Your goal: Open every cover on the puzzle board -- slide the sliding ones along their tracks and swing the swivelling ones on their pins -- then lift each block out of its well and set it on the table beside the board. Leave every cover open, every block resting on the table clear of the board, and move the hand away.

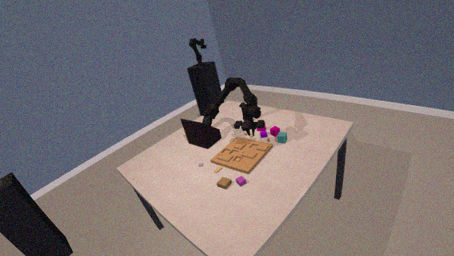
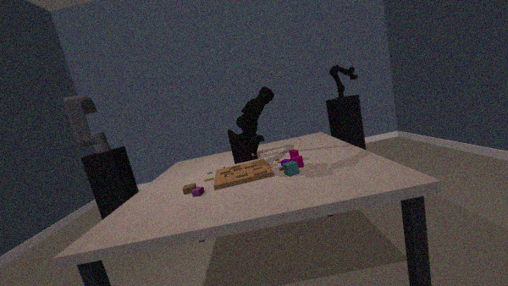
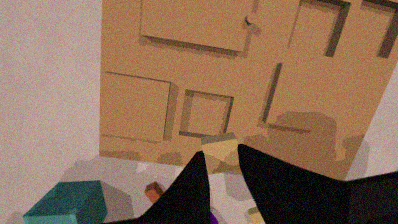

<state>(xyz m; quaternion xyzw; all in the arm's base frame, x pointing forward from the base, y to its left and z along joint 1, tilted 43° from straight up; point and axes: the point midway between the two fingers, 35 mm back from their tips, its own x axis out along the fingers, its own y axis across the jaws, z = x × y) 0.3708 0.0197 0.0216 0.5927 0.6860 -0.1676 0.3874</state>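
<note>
My gripper tip is 280 mm to the left of the tiny grey block, 230 mm past it and 100 mm above it. Round my gripper tip: magenta block: 210 mm to the left, 80 mm below, 50 mm ahead; small orange block: 120 mm to the left, 100 mm below, 50 mm ahead; teal block: 150 mm to the left, 140 mm ahead, 80 mm below.
</note>
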